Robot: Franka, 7 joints.
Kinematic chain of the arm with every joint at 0, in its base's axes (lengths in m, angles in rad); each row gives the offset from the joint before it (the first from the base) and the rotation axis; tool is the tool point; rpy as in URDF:
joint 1: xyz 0 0 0.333 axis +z
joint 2: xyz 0 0 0 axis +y
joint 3: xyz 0 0 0.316 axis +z
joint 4: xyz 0.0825 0 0 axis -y
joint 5: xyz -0.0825 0 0.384 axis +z
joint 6: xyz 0 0 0 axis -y
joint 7: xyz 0.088 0 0 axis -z
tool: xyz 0 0 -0.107 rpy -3.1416 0 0
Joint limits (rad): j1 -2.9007..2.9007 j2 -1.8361..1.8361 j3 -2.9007..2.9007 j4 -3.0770..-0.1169 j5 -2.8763..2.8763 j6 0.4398..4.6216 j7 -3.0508..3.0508
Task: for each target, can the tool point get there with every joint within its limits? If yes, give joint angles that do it. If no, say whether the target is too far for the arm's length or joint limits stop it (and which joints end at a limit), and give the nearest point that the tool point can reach.
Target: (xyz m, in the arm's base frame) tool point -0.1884 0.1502 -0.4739
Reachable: no: joint limits stop it (at a limit: joint 2) | nearest point -0.1943 0.1549 -0.3596 | short by 0.115 m
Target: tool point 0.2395 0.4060 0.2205
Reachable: yes | joints -1.6103 -0.6073 2.3339 -2.2332 1.5924 0.9144 0.3820
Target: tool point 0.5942 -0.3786 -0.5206
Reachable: no: too far | nearest point 0.4721 -0.3008 -0.2831 | short by 0.278 m
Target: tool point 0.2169 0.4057 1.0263
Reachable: yes | joints -1.2898 -0.0295 2.3733 -0.9495 0.6564 2.6440 0.6428
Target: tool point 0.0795 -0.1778 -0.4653
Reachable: no: joint limits stop it (at a limit: joint 2) | nearest point 0.0857 -0.1917 -0.3557 | short by 0.111 m
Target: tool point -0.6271 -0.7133 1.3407
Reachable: no: too far | nearest point -0.3885 -0.4419 0.9573 | short by 0.527 m
